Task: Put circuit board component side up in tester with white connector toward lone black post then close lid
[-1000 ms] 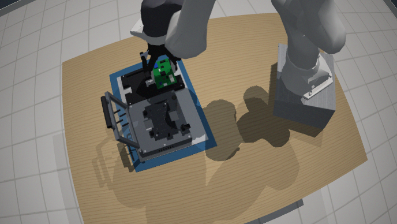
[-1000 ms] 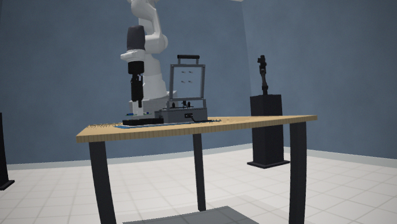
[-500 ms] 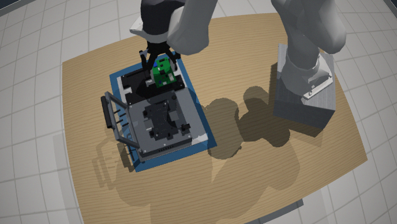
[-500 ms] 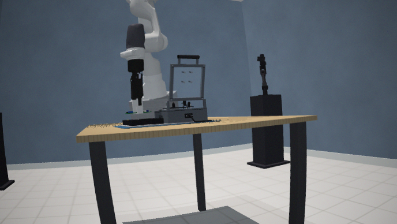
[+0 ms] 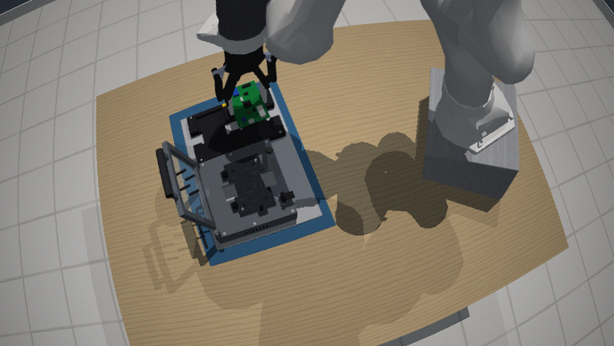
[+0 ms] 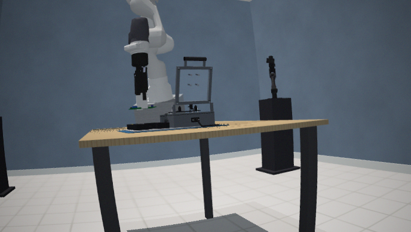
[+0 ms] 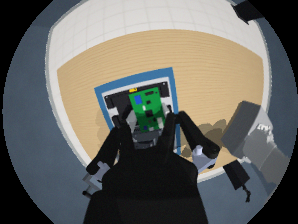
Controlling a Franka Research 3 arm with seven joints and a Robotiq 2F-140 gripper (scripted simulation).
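Right now the black post is 23 cm to the left of my hand, 3 cm below it and 3 cm behind it. The rest, counted from my hand: green circuit board: 2 cm below; then see-through lid: 19 cm to the left, 16 cm ahead, 7 cm above.
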